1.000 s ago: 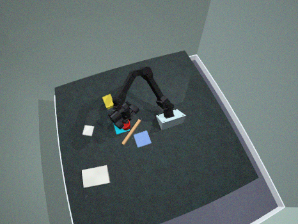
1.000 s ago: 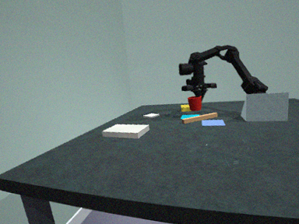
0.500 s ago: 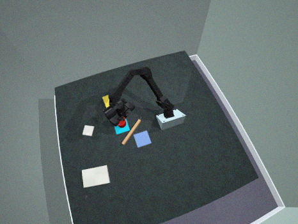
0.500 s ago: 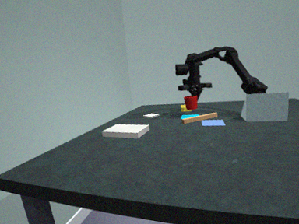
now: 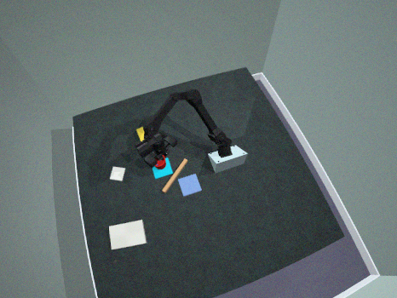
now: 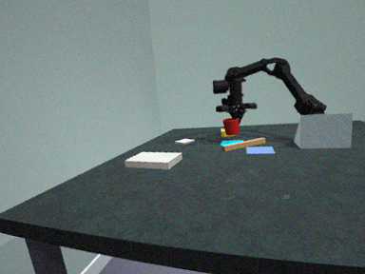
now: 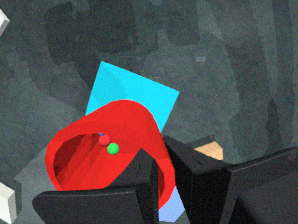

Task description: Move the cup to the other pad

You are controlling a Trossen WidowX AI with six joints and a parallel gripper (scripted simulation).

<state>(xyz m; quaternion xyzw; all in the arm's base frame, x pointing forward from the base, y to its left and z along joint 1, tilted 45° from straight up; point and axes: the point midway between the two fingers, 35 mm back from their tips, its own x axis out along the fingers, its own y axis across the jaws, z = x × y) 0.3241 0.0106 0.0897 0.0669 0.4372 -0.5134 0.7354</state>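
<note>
My gripper tip is now 20 mm short of the cyan pad, 20 mm to the right of it and 90 mm above it. The rest, counted from my gripper tip: white tile 280 mm ahead, 80 mm below; yellow block 90 mm ahead, 210 mm to the right, 70 mm below; wooden stick 40 mm behind, 80 mm to the left, 80 mm below.
</note>
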